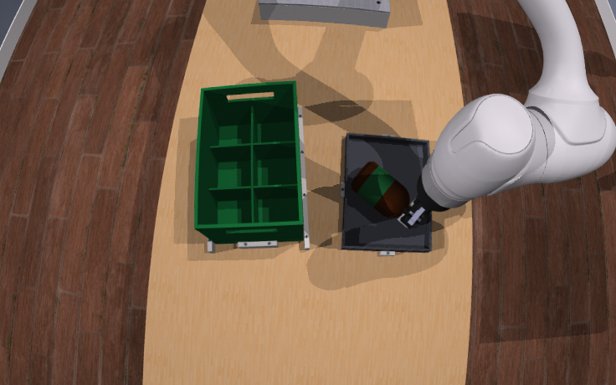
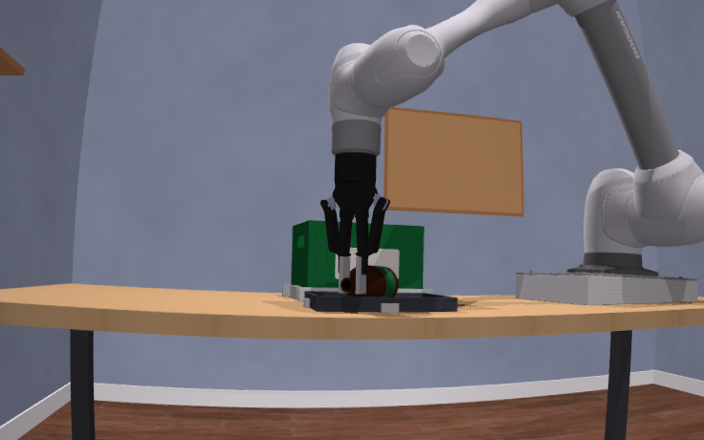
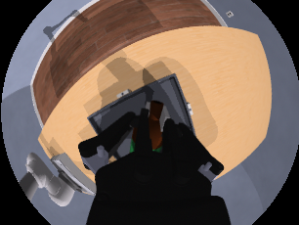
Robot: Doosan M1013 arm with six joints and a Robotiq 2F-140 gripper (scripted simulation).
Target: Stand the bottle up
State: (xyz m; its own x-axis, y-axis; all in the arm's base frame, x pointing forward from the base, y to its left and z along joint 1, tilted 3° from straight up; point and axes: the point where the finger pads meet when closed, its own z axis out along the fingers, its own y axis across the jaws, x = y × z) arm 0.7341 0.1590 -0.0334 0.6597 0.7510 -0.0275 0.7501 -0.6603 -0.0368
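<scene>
Now: hand 4 cm past the brown bottle, 4 cm to the left of it and 2 cm above it. Round my hand: dark tray 6 cm behind, 4 cm to the right, 5 cm below; green crate 9 cm behind, 32 cm to the right, 2 cm above.
</scene>
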